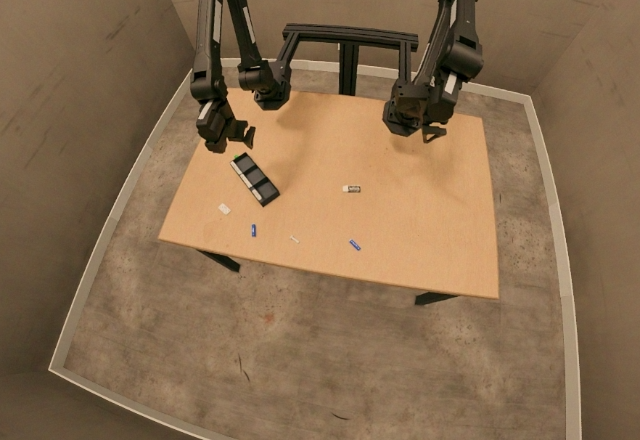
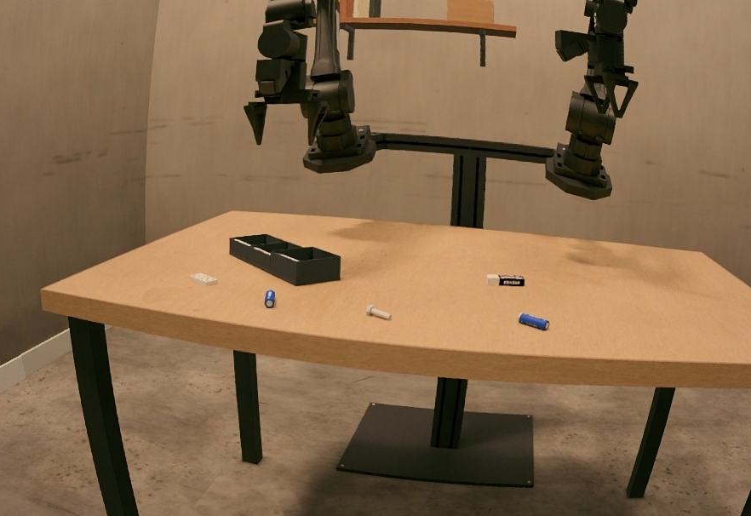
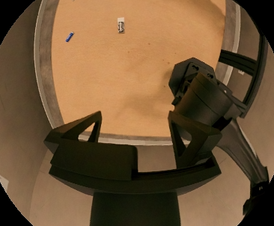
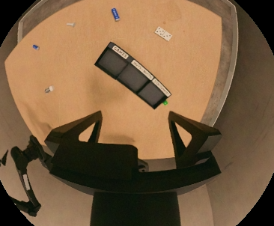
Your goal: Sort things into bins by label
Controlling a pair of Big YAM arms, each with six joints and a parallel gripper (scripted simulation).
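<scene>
Right now my right hand is 200 mm above the black bin tray. Also, from my right hand: green die 210 mm below, 120 mm to the right, 80 mm behind; white bolt 230 mm to the left, 210 mm below, 200 mm ahead; flat white block 220 mm below, 160 mm ahead, 70 mm to the right.
</scene>
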